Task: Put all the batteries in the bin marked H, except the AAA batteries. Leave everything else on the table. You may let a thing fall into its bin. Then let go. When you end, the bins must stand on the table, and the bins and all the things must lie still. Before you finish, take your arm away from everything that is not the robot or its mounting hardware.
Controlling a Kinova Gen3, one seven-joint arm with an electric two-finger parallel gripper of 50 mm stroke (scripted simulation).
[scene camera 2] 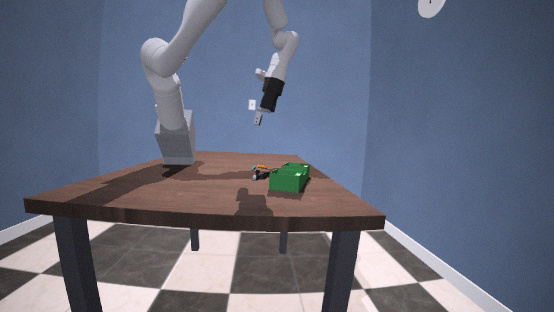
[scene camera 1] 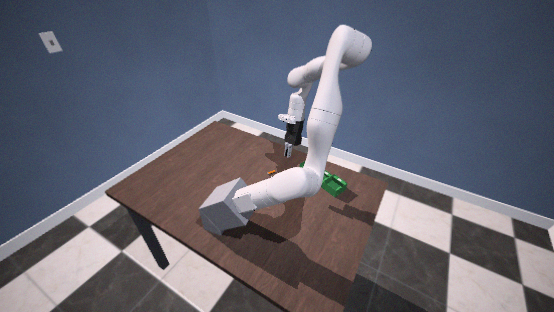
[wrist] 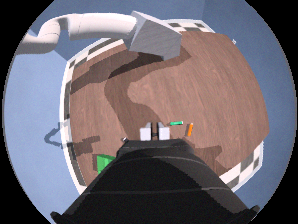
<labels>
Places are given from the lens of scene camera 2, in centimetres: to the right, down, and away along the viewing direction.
green bin (scene camera 2: 291, 178): 4, 6, 59
</labels>
